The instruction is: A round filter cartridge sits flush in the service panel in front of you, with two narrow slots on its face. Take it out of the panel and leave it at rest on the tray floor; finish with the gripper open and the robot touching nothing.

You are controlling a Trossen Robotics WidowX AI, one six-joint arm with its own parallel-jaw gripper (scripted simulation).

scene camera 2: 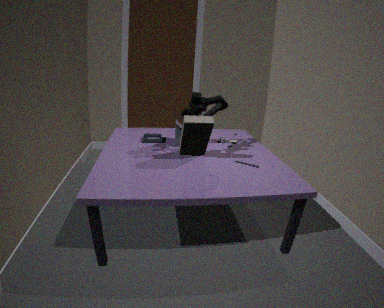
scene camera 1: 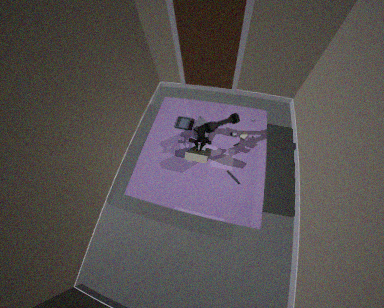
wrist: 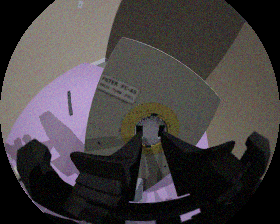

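That is my gripper [wrist: 151, 134] I am looking at. I can see a service panel [scene camera 2: 196, 130] as well.
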